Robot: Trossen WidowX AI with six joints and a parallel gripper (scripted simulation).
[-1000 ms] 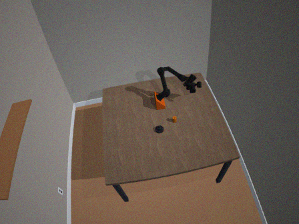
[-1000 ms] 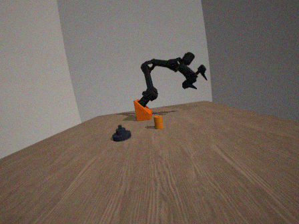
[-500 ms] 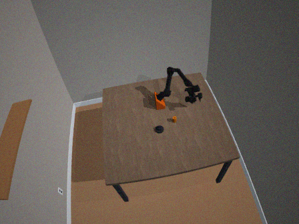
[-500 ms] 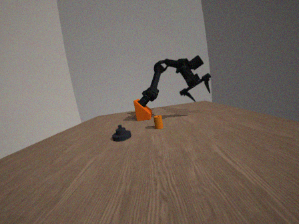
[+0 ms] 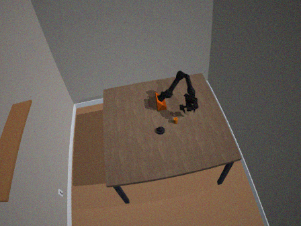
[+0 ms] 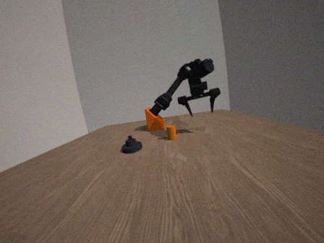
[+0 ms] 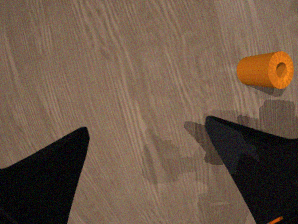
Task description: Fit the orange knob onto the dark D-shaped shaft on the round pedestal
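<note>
Right now my gripper tip is 150 mm to the left of the orange knob, 60 mm above it and 20 mm short of it. Also, from my gripper tip: dark round pedestal 320 mm to the right, 100 mm ahead, 60 mm below.
</note>
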